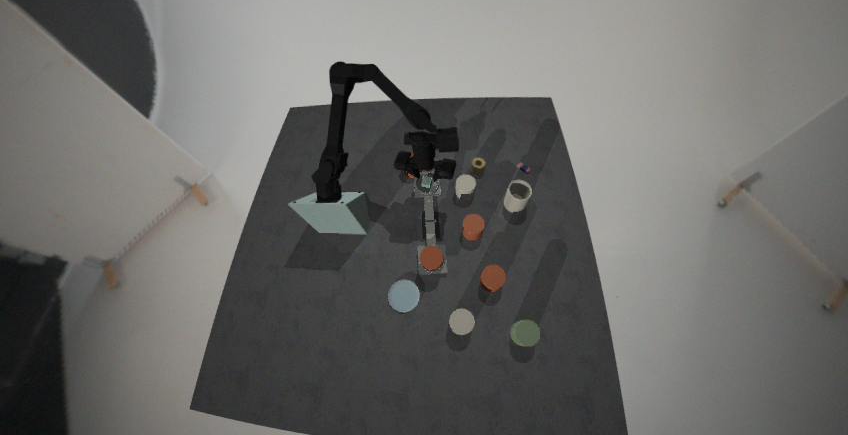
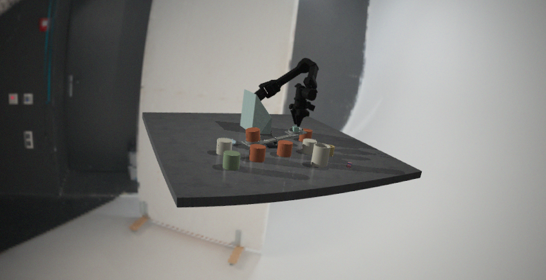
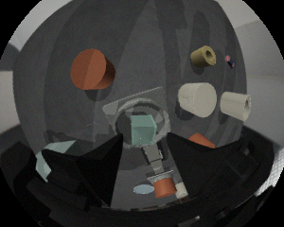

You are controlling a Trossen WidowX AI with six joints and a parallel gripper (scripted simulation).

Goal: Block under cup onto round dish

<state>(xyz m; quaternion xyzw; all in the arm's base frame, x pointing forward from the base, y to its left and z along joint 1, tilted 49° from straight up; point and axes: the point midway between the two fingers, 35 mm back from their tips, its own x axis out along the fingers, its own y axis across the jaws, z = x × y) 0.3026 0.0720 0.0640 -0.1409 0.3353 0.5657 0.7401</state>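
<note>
My gripper tip is now 20 mm above the pale green block. Round my gripper tip: orange cup: 130 mm to the left, 70 mm below, 60 mm behind; then cream cup: 300 mm ahead, 70 mm to the right, 70 mm below; then yellow ring: 200 mm ahead, 90 mm to the left, 80 mm below.
</note>
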